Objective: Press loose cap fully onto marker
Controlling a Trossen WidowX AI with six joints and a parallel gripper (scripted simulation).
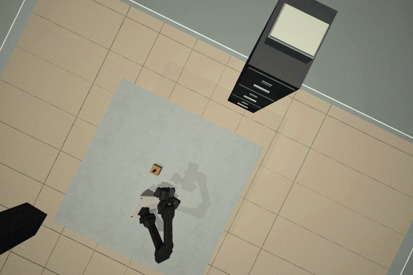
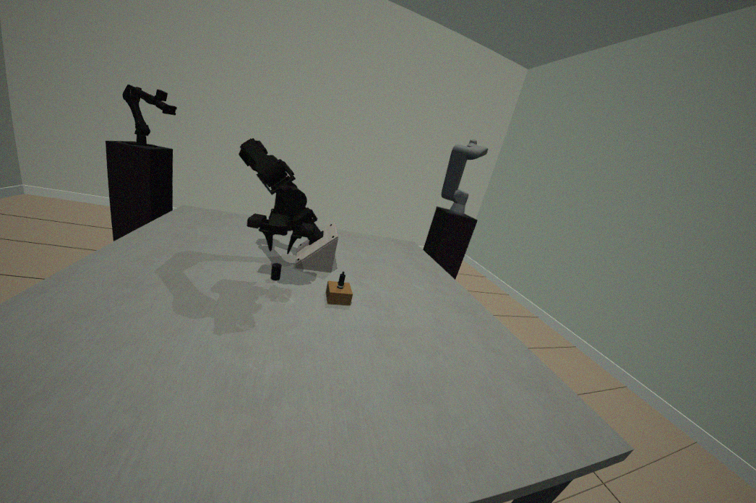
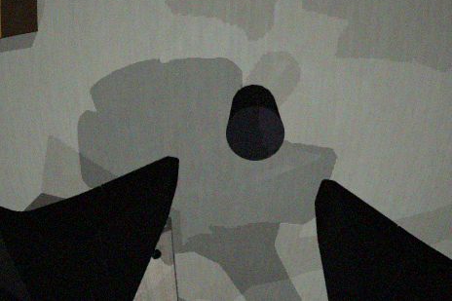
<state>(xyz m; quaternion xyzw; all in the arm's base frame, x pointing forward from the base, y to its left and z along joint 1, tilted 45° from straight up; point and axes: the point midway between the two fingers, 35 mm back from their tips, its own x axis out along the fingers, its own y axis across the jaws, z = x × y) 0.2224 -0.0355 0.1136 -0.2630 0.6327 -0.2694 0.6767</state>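
Right now my gripper tip is 70 mm above the marker cap.
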